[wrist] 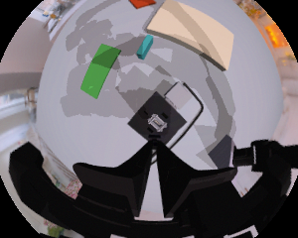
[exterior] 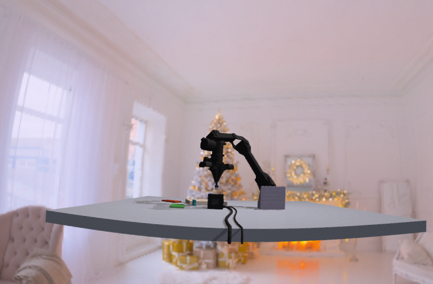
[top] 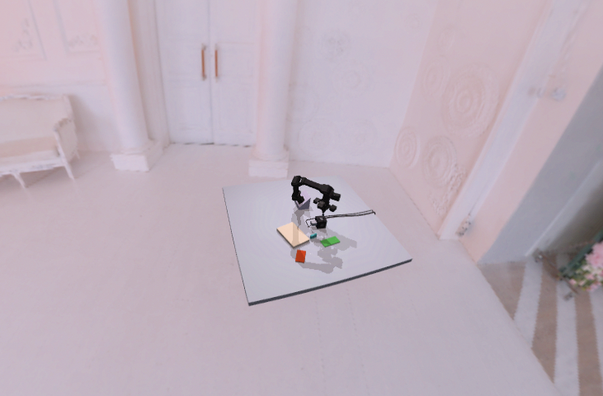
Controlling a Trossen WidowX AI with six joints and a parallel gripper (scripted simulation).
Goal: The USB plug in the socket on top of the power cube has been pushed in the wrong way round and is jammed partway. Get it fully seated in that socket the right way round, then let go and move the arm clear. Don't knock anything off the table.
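The dark USB plug lies 20 mm below my gripper tip. From my gripper tip the other things lie so: teal block: 130 mm ahead, 110 mm to the right, 120 mm below; USB socket: 10 mm to the right, 70 mm below; green block: 200 mm ahead, 10 mm to the left, 130 mm below.
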